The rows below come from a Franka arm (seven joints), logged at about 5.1 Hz.
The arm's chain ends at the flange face. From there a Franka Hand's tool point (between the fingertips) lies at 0.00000 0.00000 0.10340 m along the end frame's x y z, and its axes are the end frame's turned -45 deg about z.
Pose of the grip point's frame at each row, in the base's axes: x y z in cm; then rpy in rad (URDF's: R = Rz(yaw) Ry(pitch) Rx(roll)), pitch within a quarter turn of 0, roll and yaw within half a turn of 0:
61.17 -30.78 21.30 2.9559 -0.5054 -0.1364
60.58 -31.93 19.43 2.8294 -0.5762 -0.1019
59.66 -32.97 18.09 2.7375 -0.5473 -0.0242
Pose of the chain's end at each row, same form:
56.56 -28.22 30.19 -2.8823 -0.4741 -1.0329
55.57 -28.23 27.68 -2.8923 -0.6033 -1.0584
54.81 -28.79 26.21 -2.9768 -0.6502 -0.9801

